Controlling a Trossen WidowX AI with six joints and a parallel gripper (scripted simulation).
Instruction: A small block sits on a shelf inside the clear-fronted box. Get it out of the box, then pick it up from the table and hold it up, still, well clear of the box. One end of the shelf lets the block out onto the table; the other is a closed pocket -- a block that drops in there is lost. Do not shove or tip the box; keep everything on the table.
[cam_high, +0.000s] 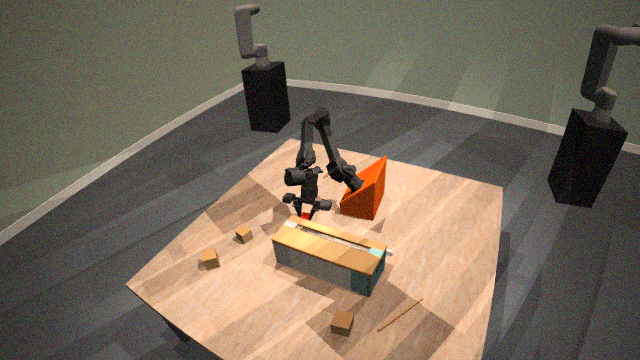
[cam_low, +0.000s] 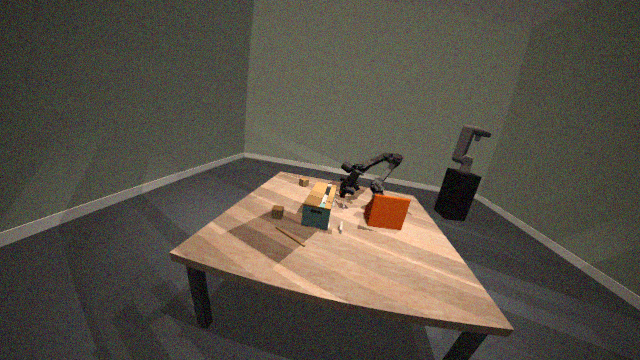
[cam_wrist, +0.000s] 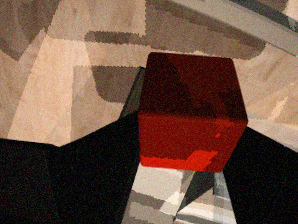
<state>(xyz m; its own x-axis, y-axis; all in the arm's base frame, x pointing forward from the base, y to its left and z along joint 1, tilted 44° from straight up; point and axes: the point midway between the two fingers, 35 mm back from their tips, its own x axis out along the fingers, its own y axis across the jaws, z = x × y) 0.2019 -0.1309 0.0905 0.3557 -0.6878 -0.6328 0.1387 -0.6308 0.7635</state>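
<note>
Now: the red block 1 cm behind my gripper tip and 1 cm above it. From my gripper tip the other things lie so: thin stick 45 cm to the left, 27 cm ahead, 7 cm below; then long box 15 cm to the left, 9 cm ahead, 1 cm below.
</note>
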